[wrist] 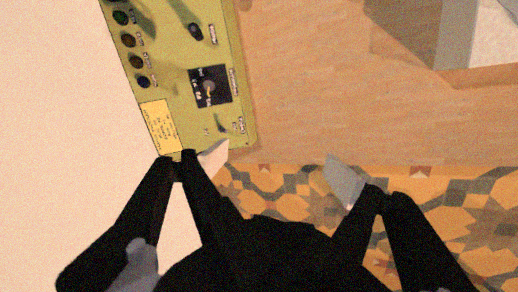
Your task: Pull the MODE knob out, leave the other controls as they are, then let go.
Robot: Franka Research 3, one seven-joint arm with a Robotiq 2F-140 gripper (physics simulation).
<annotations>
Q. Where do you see a yellow-green panel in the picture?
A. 164,64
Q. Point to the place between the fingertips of the gripper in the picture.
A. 275,156
</annotations>
